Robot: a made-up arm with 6 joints. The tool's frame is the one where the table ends. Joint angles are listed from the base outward.
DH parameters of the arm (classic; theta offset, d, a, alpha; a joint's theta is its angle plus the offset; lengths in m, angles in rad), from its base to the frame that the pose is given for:
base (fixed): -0.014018 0 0.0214 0
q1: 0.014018 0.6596 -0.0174 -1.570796
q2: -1.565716 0 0.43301 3.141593
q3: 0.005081 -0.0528 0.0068 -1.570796
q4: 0 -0.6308 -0.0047 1.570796
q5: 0 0.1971 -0.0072 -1.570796
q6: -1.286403 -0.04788 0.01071 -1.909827
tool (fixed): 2.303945 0.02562 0 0
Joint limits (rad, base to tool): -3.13..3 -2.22..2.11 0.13..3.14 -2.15..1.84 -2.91..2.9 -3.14..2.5
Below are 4 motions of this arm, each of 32 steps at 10 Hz.
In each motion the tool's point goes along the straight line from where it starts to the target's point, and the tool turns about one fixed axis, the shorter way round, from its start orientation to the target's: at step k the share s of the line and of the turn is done. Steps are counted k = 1, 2, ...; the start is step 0. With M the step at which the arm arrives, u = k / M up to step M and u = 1 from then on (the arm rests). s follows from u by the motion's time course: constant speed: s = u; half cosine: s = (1 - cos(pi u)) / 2; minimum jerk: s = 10 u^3 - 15 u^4 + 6 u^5.
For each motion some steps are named. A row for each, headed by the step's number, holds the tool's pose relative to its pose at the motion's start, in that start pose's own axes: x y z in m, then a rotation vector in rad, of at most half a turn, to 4 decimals.
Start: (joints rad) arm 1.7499 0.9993 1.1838 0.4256 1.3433 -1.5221
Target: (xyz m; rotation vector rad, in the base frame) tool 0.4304 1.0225 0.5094 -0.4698 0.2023 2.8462
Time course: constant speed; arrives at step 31
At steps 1, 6, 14, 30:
1: -0.0202 0.0149 -0.0041 0.0200 0.0336 -0.0242
6: -0.1211 0.0891 -0.0246 0.1199 0.2017 -0.1449
14: -0.2826 0.2080 -0.0574 0.2797 0.4706 -0.3381
30: -0.6057 0.4457 -0.1231 0.5994 1.0085 -0.7245

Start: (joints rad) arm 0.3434 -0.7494 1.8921 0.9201 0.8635 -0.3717
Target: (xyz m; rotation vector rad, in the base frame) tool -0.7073 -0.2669 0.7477 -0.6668 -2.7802 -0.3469
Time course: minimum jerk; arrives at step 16
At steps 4, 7, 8, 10, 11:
4: -0.0267 0.0066 0.0339 0.0410 -0.0178 -0.0364
7: -0.0991 0.0245 0.1259 0.1519 -0.0660 -0.1352
8: -0.1290 0.0319 0.1639 0.1978 -0.0860 -0.1760
10: -0.1869 0.0462 0.2376 0.2868 -0.1246 -0.2551
11: -0.2115 0.0523 0.2689 0.3244 -0.1410 -0.2886

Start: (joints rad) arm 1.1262 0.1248 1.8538 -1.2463 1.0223 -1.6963
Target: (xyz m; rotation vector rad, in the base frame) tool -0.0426 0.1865 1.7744 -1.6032 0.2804 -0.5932
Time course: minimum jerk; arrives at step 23
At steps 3, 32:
3: -0.0028 0.0006 -0.0020 -0.0037 -0.0107 -0.0076
32: -0.1537 0.0322 -0.1098 -0.2051 -0.5925 -0.4202

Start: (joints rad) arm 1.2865 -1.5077 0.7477 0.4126 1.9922 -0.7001
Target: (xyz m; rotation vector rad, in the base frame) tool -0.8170 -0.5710 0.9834 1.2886 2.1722 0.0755
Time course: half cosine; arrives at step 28
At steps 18, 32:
18: 0.5248 0.1899 -0.1037 0.3737 -0.2796 0.5081
32: 0.7320 0.2649 -0.1446 0.5212 -0.3899 0.7086

